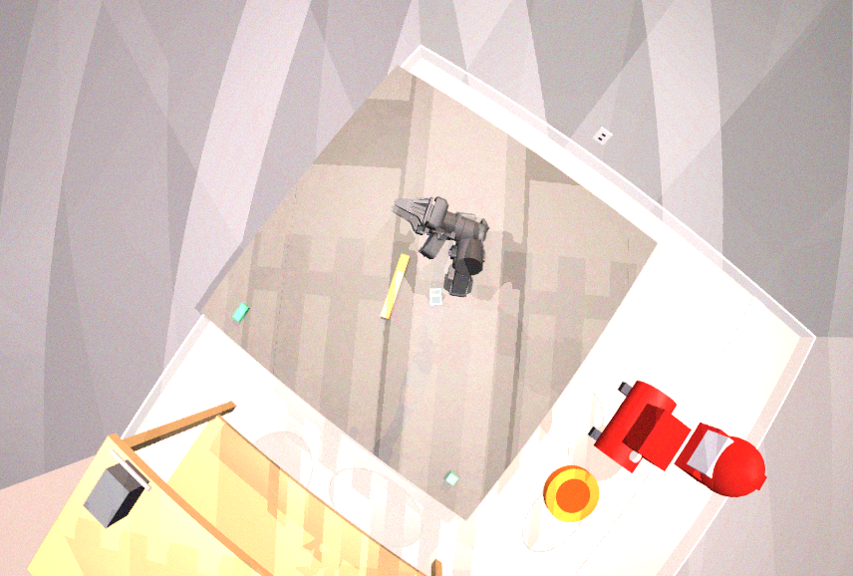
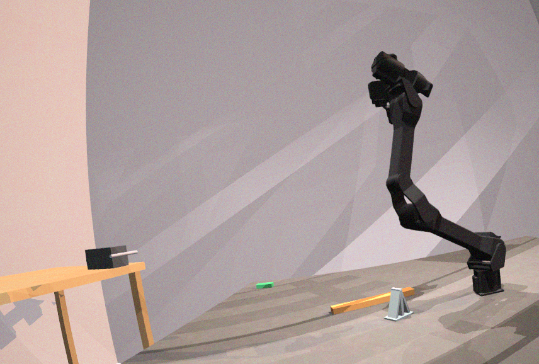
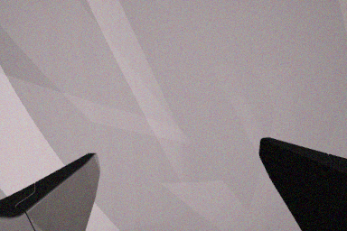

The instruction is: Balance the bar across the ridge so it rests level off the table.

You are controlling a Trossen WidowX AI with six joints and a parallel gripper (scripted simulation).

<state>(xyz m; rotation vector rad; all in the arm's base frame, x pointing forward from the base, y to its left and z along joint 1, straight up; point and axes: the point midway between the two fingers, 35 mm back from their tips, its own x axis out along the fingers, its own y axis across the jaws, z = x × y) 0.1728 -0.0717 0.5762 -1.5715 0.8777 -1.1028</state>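
My gripper tip is now 580 mm above the orange bar, 120 mm short of it and 20 mm to the right of it.
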